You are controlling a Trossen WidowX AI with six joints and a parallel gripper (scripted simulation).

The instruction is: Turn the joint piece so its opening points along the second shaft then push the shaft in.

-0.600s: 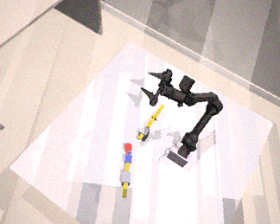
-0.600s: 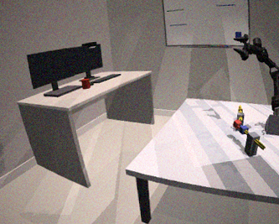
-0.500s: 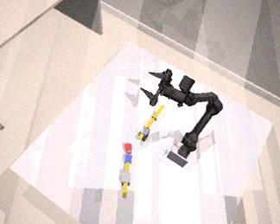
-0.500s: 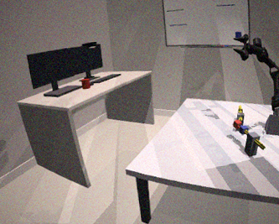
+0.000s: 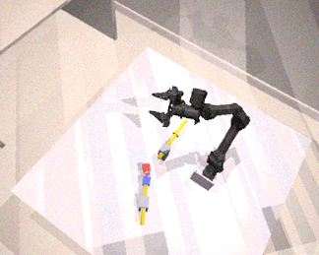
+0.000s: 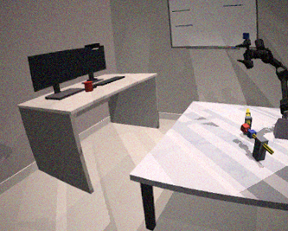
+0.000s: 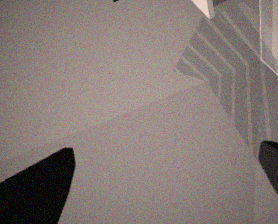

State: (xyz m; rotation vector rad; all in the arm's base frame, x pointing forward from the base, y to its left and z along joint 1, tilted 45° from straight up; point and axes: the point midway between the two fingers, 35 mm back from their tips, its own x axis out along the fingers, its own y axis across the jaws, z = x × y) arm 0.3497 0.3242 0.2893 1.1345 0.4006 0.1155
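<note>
Now: gripper tip 450 mm above the red joint piece, 120 mm to the right of it and 80 mm past it.
</note>
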